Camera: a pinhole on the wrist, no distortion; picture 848 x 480 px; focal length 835.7 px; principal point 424.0 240.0 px. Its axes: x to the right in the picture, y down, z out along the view. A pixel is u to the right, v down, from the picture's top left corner.
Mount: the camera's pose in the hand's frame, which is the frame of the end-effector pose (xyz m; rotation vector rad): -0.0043 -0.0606 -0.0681 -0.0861 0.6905 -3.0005
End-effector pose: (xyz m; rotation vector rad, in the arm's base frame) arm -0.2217 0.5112 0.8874 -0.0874 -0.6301 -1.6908
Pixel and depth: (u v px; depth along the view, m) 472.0 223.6 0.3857
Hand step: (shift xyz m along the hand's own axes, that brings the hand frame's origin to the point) -0.0004 -0.2230 0.2825
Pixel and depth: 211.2 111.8 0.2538
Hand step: 0.0756 -0.1313 0.1742
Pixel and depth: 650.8 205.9 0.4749
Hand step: -0.1013 -0.2589 0.3721
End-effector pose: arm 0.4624 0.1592 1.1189 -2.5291 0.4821 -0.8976
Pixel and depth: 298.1 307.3 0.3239
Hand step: 0.0676 -0.2213 0.2094
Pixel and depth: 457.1 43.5 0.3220
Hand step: 0.0014 -0.1335 0.2547
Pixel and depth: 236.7 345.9 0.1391
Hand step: 0.0371 -0.1346 0.0478
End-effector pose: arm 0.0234 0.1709 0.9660 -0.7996 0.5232 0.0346
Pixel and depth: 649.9 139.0 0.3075
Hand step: -0.0679 -0.1669 0.2277
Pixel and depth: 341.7 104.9 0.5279
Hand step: 0.0795 -0.2097 0.4412
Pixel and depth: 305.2 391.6 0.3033
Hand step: 0.0619 -0.2387 0.1784
